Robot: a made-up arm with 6 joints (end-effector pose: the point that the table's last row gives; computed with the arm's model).
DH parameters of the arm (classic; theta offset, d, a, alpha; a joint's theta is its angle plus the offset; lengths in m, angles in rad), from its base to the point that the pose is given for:
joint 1: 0 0.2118 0 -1.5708
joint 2: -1.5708 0 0.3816 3.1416
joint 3: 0 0 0 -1.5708
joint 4: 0 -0.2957 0 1.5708
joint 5: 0 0.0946 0 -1.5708
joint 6: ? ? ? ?
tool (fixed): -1.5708 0 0 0
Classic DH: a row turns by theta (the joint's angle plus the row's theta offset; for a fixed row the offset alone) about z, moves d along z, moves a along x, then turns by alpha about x.
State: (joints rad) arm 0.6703 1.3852 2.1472 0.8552 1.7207 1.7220
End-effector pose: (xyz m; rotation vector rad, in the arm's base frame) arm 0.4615 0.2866 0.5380 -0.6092 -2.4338 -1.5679
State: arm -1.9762 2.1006 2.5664 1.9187 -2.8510 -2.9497
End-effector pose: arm -0.1887 -0.5214 0.2312 1.2268 1.4296 0.6966
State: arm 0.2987 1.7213 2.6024 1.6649 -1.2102 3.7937
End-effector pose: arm 0.4683 0.1535 0.4426 1.3645 -1.1310 -0.5140
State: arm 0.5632 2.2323 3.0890 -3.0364 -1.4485 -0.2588
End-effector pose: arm 0.3745 0.3477 0.1943 -0.9666 -0.6558 -2.3558
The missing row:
joint 6: 1.5708 0 0 1.5708
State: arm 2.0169 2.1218 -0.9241 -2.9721 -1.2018 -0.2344
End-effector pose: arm -0.0967 -0.0138 -0.0004 0.7702 1.1300 -1.2032
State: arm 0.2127 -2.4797 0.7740 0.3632 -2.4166 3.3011
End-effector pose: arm -0.4941 -0.1972 -0.1557 -2.6373 -0.0314 -1.1008
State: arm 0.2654 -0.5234 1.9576 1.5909 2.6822 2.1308
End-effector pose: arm -0.4659 -0.1247 0.6491 -0.4309 0.4561 0.8562
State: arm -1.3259 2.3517 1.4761 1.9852 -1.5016 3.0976
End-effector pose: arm 0.1647 -0.5020 -0.2284 0.0234 -0.9170 -2.3246
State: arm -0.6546 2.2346 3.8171 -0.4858 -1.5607 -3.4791
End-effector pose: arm 0.2198 -0.2741 0.2729 -2.8021 0.2321 -0.0684
